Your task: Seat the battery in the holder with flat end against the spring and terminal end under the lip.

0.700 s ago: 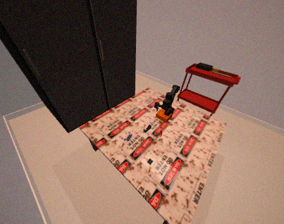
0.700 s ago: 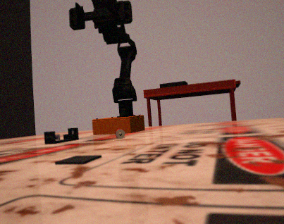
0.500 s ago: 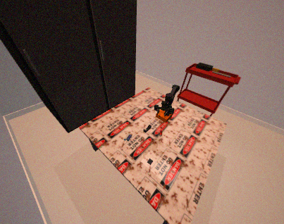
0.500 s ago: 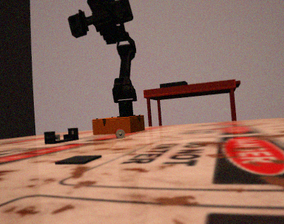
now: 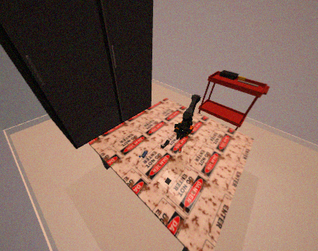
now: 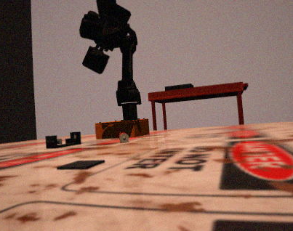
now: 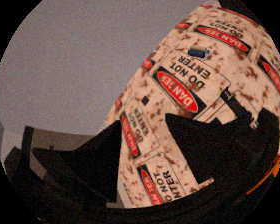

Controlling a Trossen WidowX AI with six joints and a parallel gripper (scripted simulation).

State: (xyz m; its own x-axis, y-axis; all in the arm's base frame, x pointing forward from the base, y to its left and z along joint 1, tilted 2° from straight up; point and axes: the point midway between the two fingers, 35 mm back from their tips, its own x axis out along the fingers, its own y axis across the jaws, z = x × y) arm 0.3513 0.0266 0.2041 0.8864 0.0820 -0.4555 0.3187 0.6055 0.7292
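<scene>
My gripper tip is now 90 mm past the battery, 20 mm to the right of it and 230 mm above it.
</scene>
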